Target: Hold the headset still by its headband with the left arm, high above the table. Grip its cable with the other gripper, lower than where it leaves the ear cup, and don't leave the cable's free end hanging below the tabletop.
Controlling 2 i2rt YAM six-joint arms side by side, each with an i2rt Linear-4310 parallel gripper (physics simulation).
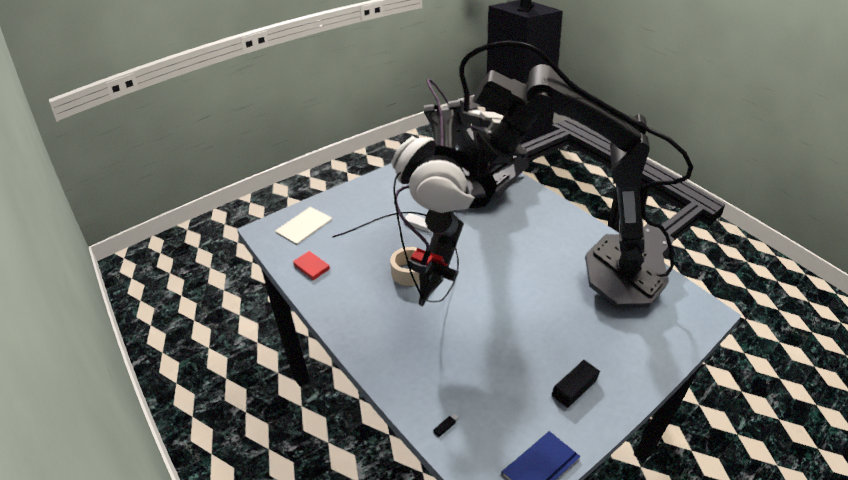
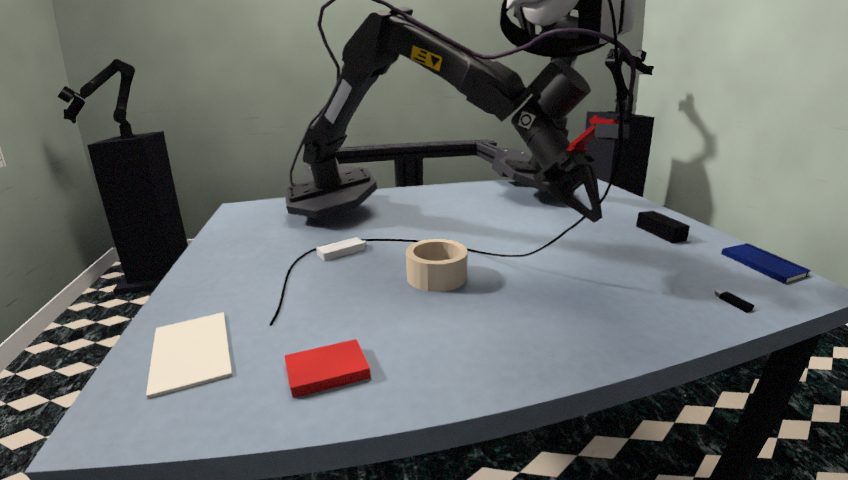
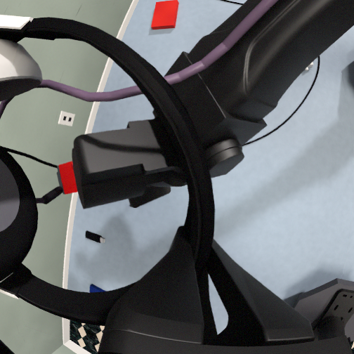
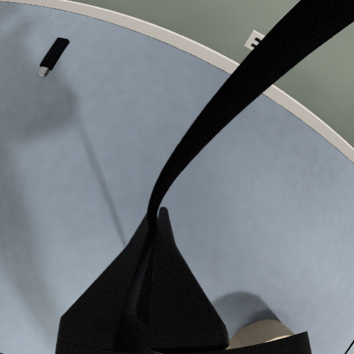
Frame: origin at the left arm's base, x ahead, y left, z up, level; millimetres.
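Seen in the pictures: left gripper, fingertip midpoint: (image 1: 479,178) (image 2: 533,48); right gripper, fingertip midpoint: (image 1: 420,305) (image 2: 598,220); left arm's base, origin of the base link: (image 1: 627,267) (image 2: 539,169); right arm's base, origin of the base link: (image 2: 328,185).
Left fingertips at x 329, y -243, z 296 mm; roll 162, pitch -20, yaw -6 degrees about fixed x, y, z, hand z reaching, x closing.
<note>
Offsets run from my left fingertips to a thing's middle. Level surfaces: height alone.
The headset {88 mm ahead, 4 mm right, 44 mm up} (image 1: 439,184) (image 2: 544,10) (image 3: 186,132), with white ear cups, hangs high above the table {368 mm down} (image 1: 505,333) (image 2: 476,356). My left gripper (image 3: 189,237) is shut on its headband. The thin black cable (image 1: 368,222) (image 2: 511,255) (image 4: 200,125) drops from the ear cup to my right gripper (image 1: 422,301) (image 2: 593,217) (image 4: 159,214), which is shut on it well below the cup and above the tabletop. Beyond the fingers the cable sags to the table, runs behind the tape roll and along the white block, and its free end lies on the tabletop.
A tan tape roll {48 mm ahead, 190 mm right, 344 mm down} (image 1: 404,273) (image 2: 436,273) and a white block {109 mm back, 328 mm right, 360 mm down} (image 1: 418,222) (image 2: 340,248) are near the cable. A red box {235 mm ahead, 389 mm right, 360 mm down} (image 1: 311,265) (image 2: 327,366), cream pad {151 mm ahead, 566 mm right, 366 mm down} (image 1: 304,224) (image 2: 190,355), black box {27 mm ahead, 353 mm left, 350 mm down} (image 1: 576,383) (image 2: 662,226), blue book {233 mm ahead, 434 mm left, 362 mm down} (image 1: 540,457) (image 2: 765,262) and USB stick {302 mm ahead, 226 mm left, 364 mm down} (image 1: 445,425) (image 4: 55,54) lie around.
</note>
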